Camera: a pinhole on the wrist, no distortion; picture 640 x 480 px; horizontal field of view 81.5 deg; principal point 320.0 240.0 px. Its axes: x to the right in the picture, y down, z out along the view. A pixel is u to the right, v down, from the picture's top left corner.
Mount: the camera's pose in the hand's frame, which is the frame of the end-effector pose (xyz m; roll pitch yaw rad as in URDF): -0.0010 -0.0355 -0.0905 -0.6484 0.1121 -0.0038
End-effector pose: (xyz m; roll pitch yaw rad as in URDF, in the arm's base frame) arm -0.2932 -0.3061 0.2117 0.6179 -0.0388 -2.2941
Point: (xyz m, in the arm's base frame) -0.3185 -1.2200 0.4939
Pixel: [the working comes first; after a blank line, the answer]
In the camera's frame: 0.7109 0.5055 0.4313

outside the picture
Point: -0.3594 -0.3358 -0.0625
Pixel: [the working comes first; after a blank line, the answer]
In the camera's frame: 0.0698 -0.0520 -0.1780

behind the camera
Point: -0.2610 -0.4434 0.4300
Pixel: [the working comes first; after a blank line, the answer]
In the camera's frame: 0.0672 0.0770 0.3192

398 330
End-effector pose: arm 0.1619 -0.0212 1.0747 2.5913 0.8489 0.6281
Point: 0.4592 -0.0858 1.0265
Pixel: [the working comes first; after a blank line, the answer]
In the camera's frame: 0.1569 0.1576 0.2763

531 452
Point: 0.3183 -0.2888 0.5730
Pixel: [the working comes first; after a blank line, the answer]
In the camera's frame: 0.2926 -0.2654 0.5397

521 57
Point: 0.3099 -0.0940 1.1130
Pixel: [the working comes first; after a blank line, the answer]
In the camera's frame: 0.0115 0.1030 0.2008

341 430
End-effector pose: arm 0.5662 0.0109 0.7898 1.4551 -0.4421 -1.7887
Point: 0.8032 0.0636 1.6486
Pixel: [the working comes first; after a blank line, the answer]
In the camera's frame: 0.2743 0.7003 0.5273

outside the picture
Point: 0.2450 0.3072 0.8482
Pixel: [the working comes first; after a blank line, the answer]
In the camera's frame: -0.2262 -0.1686 0.4496

133 101
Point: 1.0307 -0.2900 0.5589
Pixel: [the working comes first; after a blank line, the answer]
In the camera's frame: 0.1285 0.1153 -0.4731

behind the camera
